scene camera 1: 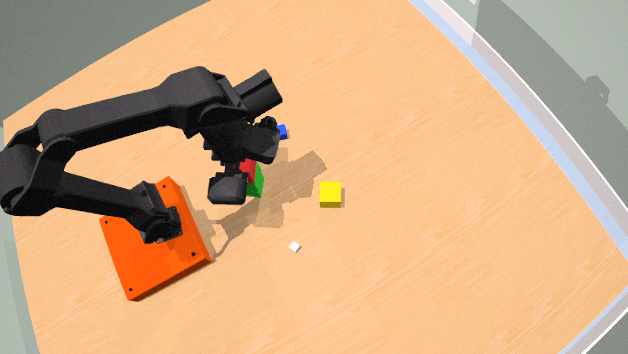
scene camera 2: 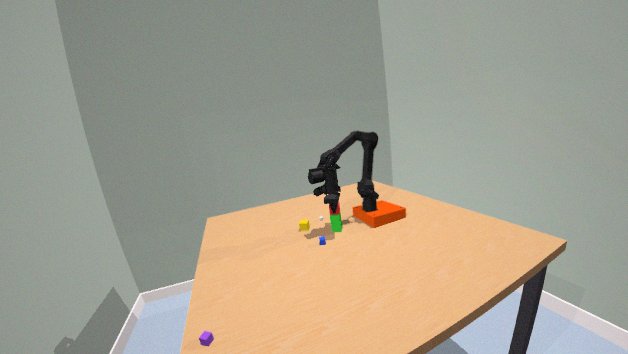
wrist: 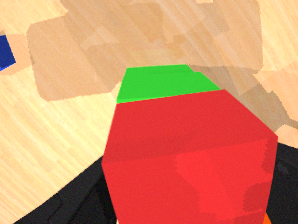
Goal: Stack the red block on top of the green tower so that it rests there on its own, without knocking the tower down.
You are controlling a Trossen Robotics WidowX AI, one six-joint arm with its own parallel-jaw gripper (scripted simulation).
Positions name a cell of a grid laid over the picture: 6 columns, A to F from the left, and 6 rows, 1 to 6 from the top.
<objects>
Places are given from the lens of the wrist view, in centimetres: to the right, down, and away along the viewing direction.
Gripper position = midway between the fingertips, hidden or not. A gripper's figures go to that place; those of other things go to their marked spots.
gripper (wrist: D5): 1, 2, 10
red block (wrist: E5): 1, 1, 6
</objects>
